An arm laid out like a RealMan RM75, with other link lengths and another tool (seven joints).
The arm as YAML. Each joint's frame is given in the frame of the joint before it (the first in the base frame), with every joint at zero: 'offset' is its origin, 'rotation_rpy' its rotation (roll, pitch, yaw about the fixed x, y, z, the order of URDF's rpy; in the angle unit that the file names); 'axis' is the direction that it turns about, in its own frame. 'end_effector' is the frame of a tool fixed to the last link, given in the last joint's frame.
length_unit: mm
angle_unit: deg
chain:
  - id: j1
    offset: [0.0, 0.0, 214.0]
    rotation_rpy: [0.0, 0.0, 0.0]
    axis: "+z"
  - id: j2
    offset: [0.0, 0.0, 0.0]
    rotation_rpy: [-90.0, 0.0, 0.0]
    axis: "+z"
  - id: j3
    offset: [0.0, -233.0, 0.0]
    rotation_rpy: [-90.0, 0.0, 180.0]
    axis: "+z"
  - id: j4
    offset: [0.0, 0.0, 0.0]
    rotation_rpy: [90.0, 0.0, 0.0]
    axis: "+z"
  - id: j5
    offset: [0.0, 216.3, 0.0]
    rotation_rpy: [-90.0, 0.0, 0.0]
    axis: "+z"
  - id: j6
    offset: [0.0, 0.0, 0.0]
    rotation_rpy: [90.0, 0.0, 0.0]
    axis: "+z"
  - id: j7
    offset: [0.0, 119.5, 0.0]
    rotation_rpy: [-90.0, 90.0, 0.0]
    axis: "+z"
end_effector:
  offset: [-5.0, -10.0, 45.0]
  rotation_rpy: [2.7, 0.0, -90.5]
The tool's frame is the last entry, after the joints.
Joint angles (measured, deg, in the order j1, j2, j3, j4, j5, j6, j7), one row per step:
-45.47, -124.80, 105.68, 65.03, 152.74, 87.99, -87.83
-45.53, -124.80, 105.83, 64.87, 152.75, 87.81, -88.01
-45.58, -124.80, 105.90, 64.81, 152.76, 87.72, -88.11
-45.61, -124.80, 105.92, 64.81, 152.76, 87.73, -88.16
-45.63, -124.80, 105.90, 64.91, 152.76, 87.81, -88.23
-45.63, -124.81, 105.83, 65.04, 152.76, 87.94, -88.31
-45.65, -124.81, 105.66, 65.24, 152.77, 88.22, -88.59
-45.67, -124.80, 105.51, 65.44, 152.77, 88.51, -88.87
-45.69, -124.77, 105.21, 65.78, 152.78, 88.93, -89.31
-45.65, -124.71, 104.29, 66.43, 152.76, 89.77, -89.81
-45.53, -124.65, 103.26, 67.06, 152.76, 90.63, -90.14
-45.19, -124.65, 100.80, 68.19, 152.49, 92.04, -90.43
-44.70, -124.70, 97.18, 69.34, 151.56, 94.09, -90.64
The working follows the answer.
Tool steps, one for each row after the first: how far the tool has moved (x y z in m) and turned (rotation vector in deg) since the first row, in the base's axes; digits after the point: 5 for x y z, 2 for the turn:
-0.00025, 0.00009, -0.00051, 0.11, 0.07, 0.02
-0.00018, 0.00022, -0.00074, 0.18, 0.09, 0.00
-0.00004, 0.00022, -0.00076, 0.19, 0.11, 0.00
0.00041, 0.00022, -0.00058, 0.22, 0.09, 0.01
0.00089, 0.00013, -0.00030, 0.26, 0.05, 0.07
0.00157, 0.00005, 0.00043, 0.43, 0.02, 0.34
0.00219, -0.00006, 0.00119, 0.58, 0.00, 0.61
0.00322, 0.00004, 0.00256, 0.90, -0.08, 1.03
0.00490, 0.00063, 0.00574, 1.44, -0.42, 1.89
0.00602, 0.00123, 0.00920, 1.93, -0.79, 2.79
0.00844, 0.00259, 0.01539, 2.81, -2.17, 4.66
0.01060, 0.00307, 0.02334, 3.54, -4.37, 7.80

Tool pose at each row, in the base's axes (x y z in m, rotation vector in deg; rounded; the steps above come from the unrounded poses):
-0.14706, 0.30709, -0.13150, -49.69, -129.72, 20.62
-0.14731, 0.30718, -0.13201, -49.59, -129.67, 20.53
-0.14724, 0.30731, -0.13224, -49.56, -129.64, 20.45
-0.14710, 0.30731, -0.13226, -49.55, -129.62, 20.44
-0.14665, 0.30731, -0.13208, -49.53, -129.64, 20.40
-0.14617, 0.30722, -0.13181, -49.45, -129.71, 20.37
-0.14550, 0.30714, -0.13107, -49.09, -129.88, 20.29
-0.14488, 0.30703, -0.13031, -48.72, -130.02, 20.22
-0.14385, 0.30713, -0.12895, -48.12, -130.30, 20.02
-0.14216, 0.30772, -0.12576, -47.01, -131.05, 19.65
-0.14105, 0.30832, -0.12230, -45.89, -131.81, 19.35
-0.13863, 0.30968, -0.11611, -43.80, -133.96, 18.66
-0.13646, 0.31016, -0.10817, -40.59, -137.44, 18.39

